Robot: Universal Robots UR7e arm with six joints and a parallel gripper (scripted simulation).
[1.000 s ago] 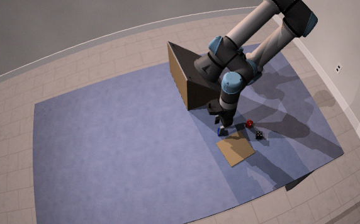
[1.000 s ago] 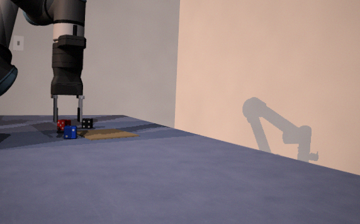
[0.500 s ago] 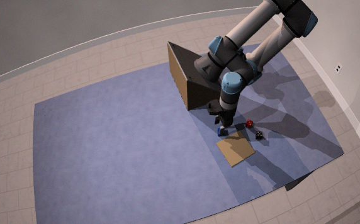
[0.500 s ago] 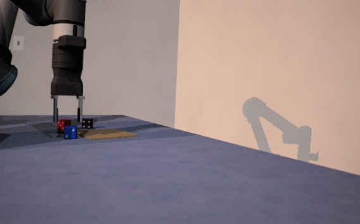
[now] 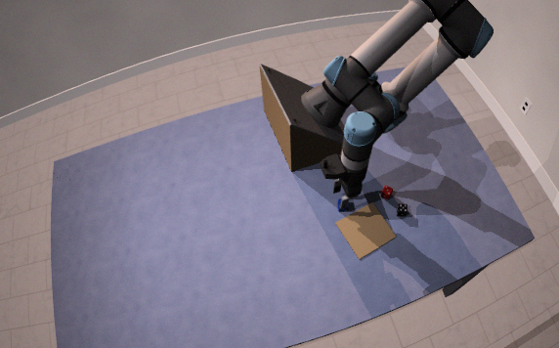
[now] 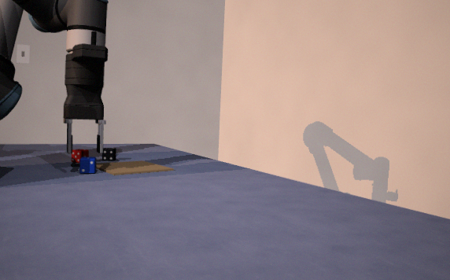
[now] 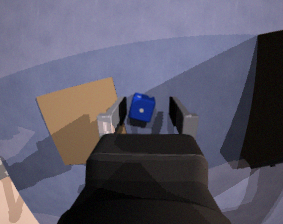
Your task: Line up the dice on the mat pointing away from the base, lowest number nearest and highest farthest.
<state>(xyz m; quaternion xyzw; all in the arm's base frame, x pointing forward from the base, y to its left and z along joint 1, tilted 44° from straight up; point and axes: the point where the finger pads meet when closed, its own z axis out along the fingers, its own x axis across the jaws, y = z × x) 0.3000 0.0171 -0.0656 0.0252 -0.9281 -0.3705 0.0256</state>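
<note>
My gripper is now 10 mm short of the blue die, 10 mm to the right of it and 40 mm above it. From my hand the other things lie so: red die: 10 mm ahead, 160 mm to the left, 40 mm below; tan mat: 110 mm ahead, 50 mm to the left, 60 mm below; black die: 80 mm ahead, 190 mm to the left, 40 mm below.
</note>
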